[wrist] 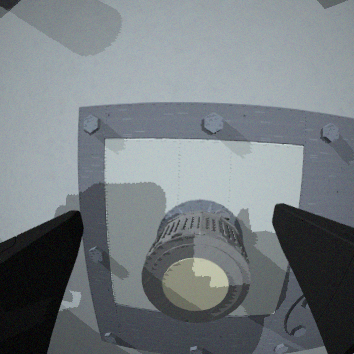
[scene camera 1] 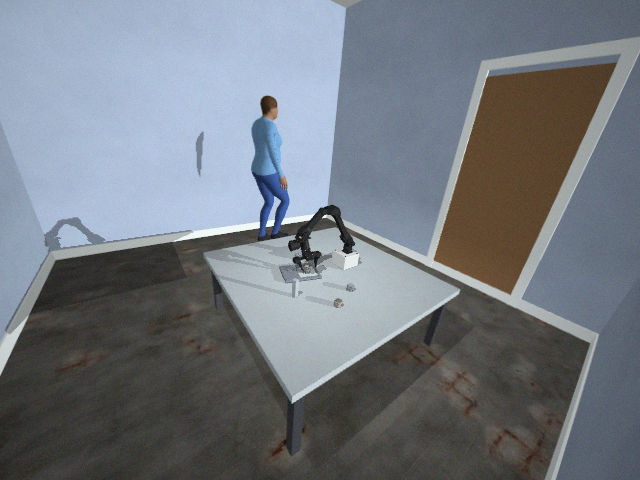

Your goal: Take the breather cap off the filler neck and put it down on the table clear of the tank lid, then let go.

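Pixels of known places: gripper, between the fingertips: (wrist: pixel 178 218) (scene camera 1: pixel 309 269); arm's base, origin of its link: (scene camera 1: pixel 347 251).
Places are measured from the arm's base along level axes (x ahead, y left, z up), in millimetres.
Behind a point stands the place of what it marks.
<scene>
The breather cap (wrist: pixel 196 285) {z -39, x 336, y -53 mm}, a grey slotted cylinder with a pale yellow disc on its end, stands on the filler neck (wrist: pixel 200 206) {z -84, x 343, y -32 mm}, whose bluish-grey rim shows behind it in the wrist view. The neck rises inside the pale square area of the tank lid (scene camera 1: pixel 289 273) {z -86, x 444, y -99 mm} (wrist: pixel 91 200) {z -86, x 278, y -8 mm}, which has a grey bolted border. My gripper (scene camera 1: pixel 307 266) {z -52, x 336, y -26 mm} (wrist: pixel 178 218) {z -52, x 336, y -26 mm} is open and empty over the lid. In the wrist view its black fingers stand apart, one on each side of the cap, with visible gaps. In the scene view the arm partly hides the cap.
On the table (scene camera 1: pixel 361 320) {z -101, x 390, y 472 mm}, a white upright block (scene camera 1: pixel 295 288) {z -36, x 557, y 117 mm} stands in front of the lid. A small grey part (scene camera 1: pixel 350 287) {z -71, x 247, y 263 mm} and a small brownish part (scene camera 1: pixel 338 303) {z -69, x 421, y 329 mm} lie farther right. A white box (scene camera 1: pixel 345 259) {z -15, x 83, y 61 mm} is beside the arm. A person (scene camera 1: pixel 266 149) stands behind the table.
</scene>
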